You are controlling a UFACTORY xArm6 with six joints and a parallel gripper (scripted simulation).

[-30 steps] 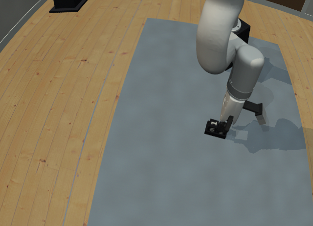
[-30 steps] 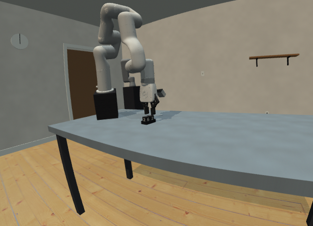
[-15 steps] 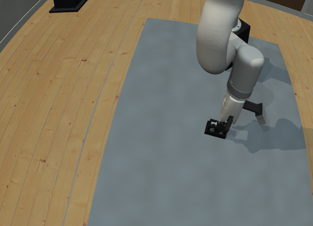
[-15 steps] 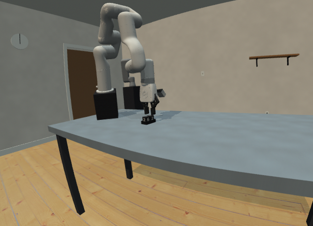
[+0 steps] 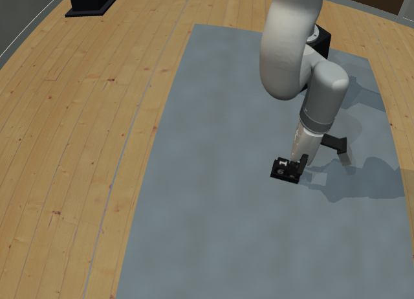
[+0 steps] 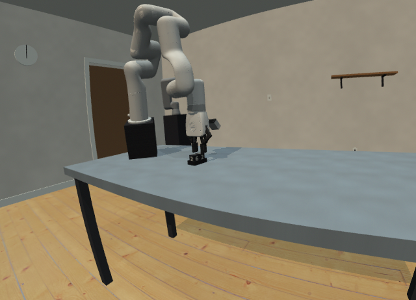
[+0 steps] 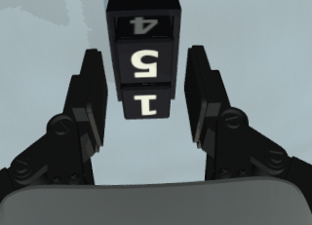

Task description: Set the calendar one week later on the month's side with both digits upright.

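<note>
Right now my hand is 20 mm to the left of the black tray and 50 mm above it.
</note>
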